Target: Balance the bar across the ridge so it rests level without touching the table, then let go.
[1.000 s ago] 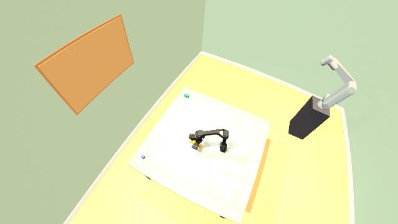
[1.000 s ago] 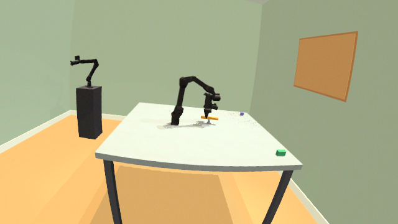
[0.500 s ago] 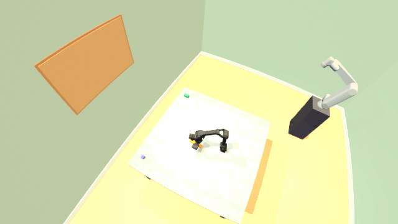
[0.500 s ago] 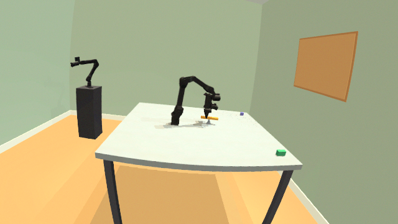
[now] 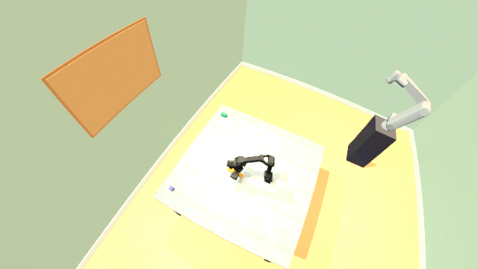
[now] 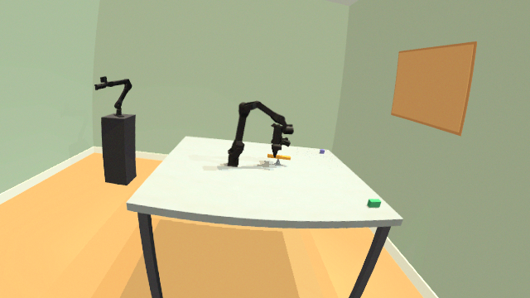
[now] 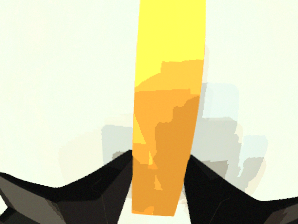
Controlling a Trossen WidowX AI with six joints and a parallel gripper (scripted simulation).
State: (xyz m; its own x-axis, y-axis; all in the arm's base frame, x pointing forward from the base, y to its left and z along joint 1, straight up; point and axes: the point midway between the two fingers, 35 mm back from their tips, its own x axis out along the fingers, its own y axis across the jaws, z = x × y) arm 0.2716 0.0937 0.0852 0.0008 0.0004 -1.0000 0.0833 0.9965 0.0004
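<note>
Now: gripper tip 3 cm short of the orange-yellow bar. The rest, counted from my gripper tip: green block (59 cm to the right, 47 cm ahead, 3 cm below); then small purple block (47 cm ahead, 41 cm to the left, 3 cm below).
</note>
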